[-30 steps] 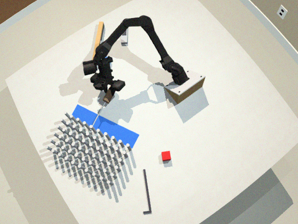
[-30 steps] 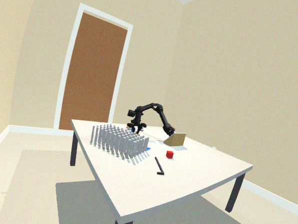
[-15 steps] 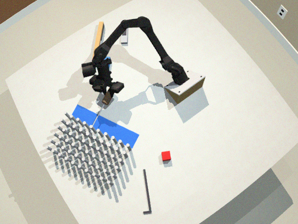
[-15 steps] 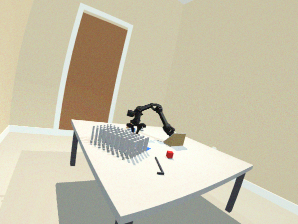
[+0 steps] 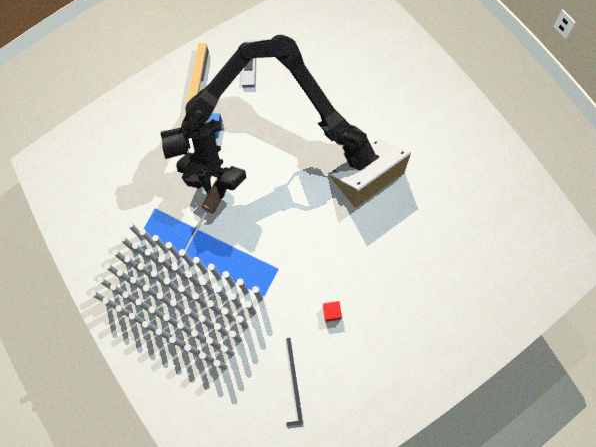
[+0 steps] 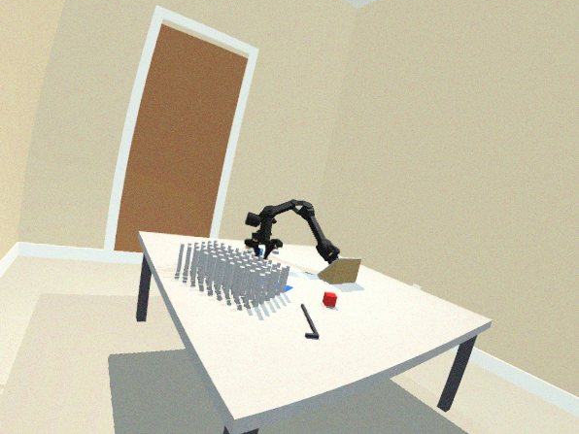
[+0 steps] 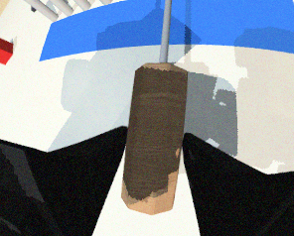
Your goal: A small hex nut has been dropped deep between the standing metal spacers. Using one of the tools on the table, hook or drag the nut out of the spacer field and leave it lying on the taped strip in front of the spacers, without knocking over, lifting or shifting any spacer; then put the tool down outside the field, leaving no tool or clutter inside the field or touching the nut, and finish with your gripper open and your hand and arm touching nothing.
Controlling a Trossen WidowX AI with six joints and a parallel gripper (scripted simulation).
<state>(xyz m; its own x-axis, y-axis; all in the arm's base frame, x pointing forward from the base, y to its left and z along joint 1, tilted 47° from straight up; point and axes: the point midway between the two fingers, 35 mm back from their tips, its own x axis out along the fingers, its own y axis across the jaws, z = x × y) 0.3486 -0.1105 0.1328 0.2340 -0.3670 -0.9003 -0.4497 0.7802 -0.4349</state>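
Right now my gripper tip is 10 cm to the right of the blue taped strip, 10 cm short of it and 4 cm above it. From my gripper tip the other things lie so: blue cube: 19 cm to the right, 11 cm behind, 2 cm below; grey block: 30 cm to the right, 30 cm behind, 2 cm below; red cube: 41 cm to the left, 6 cm behind, 2 cm below.
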